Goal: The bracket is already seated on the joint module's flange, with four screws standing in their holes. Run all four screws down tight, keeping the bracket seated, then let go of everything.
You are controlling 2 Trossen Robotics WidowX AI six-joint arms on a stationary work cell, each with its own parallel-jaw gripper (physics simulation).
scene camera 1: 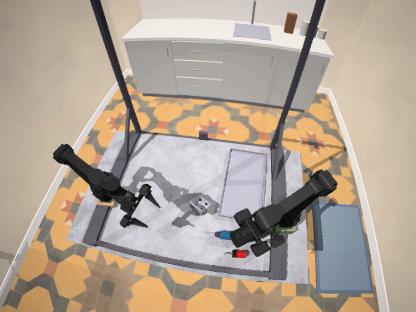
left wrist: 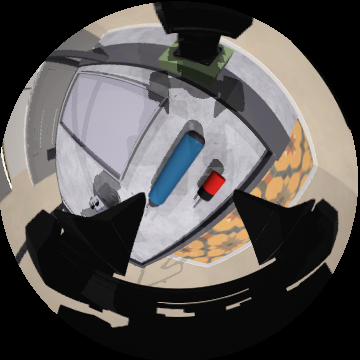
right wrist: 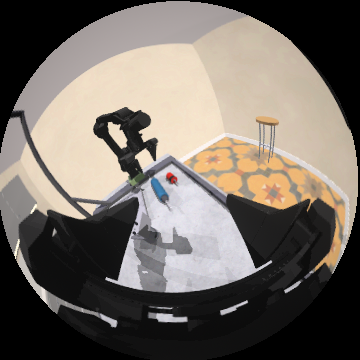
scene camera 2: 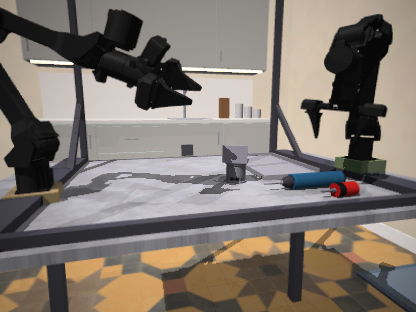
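Seen in the pictures: left gripper, fingertip midpoint: [left wrist: 190,195] [right wrist: 148,166] [scene camera 2: 334,141]; right gripper, fingertip midpoint: [scene camera 1: 154,217] [right wrist: 183,200] [scene camera 2: 197,95]; left arm's base, origin of the base link: [scene camera 1: 285,221] [left wrist: 197,49] [right wrist: 134,174] [scene camera 2: 359,158]; right arm's base, origin of the base link: [scene camera 1: 106,196] [scene camera 2: 35,189].
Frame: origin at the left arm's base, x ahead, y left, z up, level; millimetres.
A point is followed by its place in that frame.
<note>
The grey bracket [scene camera 1: 201,204] @[x 404, y -69, z 11 mm] [scene camera 2: 240,152] @[x 412, y -27, z 37 mm] sits on top of the short grey cylindrical joint module [scene camera 2: 235,173] @[x 420, y -41, z -25 mm] on the table. Small dark screw heads show on the bracket; their depth is too small to tell. In the left wrist view a finger partly hides the bracket [left wrist: 94,202] @[x 395, y -85, z 11 mm]. A blue driver [scene camera 1: 224,234] @[x 289, y 66, z -14 mm] [scene camera 2: 317,180] @[x 244, y 87, z -30 mm] [left wrist: 177,167] @[x 213, y 71, z -14 mm] [right wrist: 159,190] @[x 279, y 65, z -14 mm] and a shorter red driver [scene camera 1: 240,254] @[x 214, y 155, z -21 mm] [scene camera 2: 350,189] @[x 220, y 168, z -34 mm] [left wrist: 215,183] @[x 207, y 149, z -21 mm] [right wrist: 171,177] @[x 244, y 147, z -23 mm] lie on the table. My left gripper [scene camera 1: 251,232] @[x 202, y 91, z 72 mm] [left wrist: 190,195] @[x 202, y 91, z 72 mm] is open and empty above the drivers. My right gripper [scene camera 1: 153,217] @[x 569, y 71, z 184 mm] [scene camera 2: 196,95] @[x 569, y 71, z 184 mm] [right wrist: 183,200] @[x 569, y 71, z 184 mm] is open and empty, high left of the bracket.
A shallow pale tray [scene camera 1: 243,182] @[x 192, y -232, z -50 mm] [scene camera 2: 280,167] @[x 178, y -168, z -51 mm] [left wrist: 110,120] @[x 195, y -122, z -51 mm] lies behind and right of the bracket. Dark frame rails edge the table, with upright posts [scene camera 1: 296,65] @[x 15, y -486, z 515 mm] at its sides. A green base block [scene camera 2: 360,165] @[x 50, y 46, z -11 mm] [left wrist: 172,58] @[x 41, y -26, z 0 mm] stands under the left arm.
</note>
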